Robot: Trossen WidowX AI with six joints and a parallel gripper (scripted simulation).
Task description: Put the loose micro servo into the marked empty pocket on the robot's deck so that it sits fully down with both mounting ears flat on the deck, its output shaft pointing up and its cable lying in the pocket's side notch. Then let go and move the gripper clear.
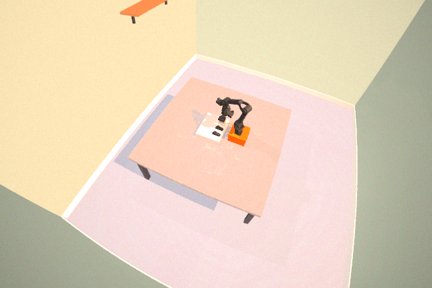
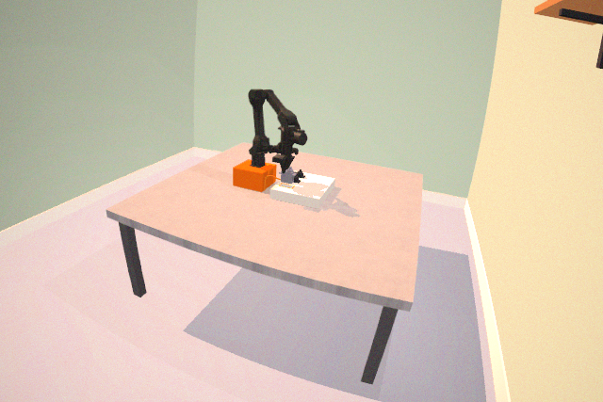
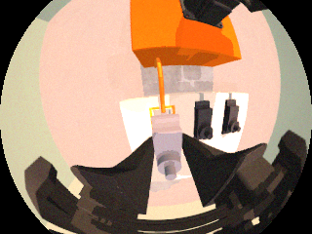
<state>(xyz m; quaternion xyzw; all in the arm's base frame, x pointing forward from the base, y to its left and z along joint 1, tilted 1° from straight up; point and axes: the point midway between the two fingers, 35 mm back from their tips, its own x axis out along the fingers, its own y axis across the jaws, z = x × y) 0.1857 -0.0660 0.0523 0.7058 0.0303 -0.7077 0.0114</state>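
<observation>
My gripper tip is now 120 mm short of the deck, 80 mm to the right of it and 90 mm above it.
</observation>
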